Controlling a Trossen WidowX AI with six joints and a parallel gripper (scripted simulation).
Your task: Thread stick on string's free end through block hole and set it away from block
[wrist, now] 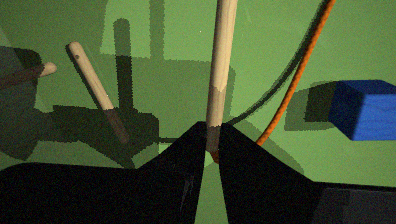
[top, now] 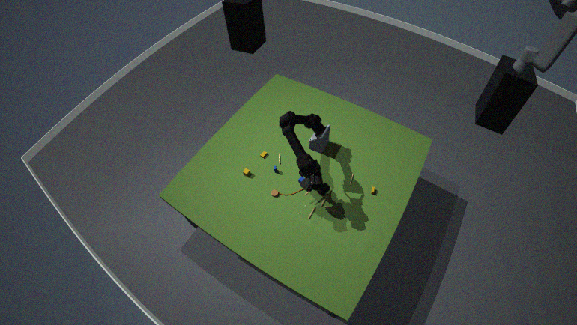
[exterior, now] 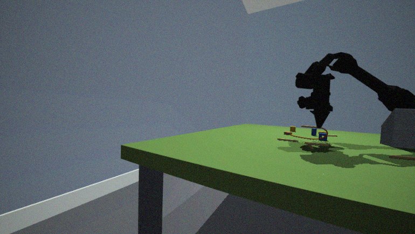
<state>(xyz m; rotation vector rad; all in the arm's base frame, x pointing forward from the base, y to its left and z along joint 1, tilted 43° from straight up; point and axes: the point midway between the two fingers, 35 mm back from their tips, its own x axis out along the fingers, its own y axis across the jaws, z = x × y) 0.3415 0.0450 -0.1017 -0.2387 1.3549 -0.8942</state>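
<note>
Now: gripper tip 10 mm short of the thin wooden stick and 10 mm to the left of it. Also, from my gripper tip: round wooden button 90 mm ahead, 200 mm to the right, 50 mm below.
</note>
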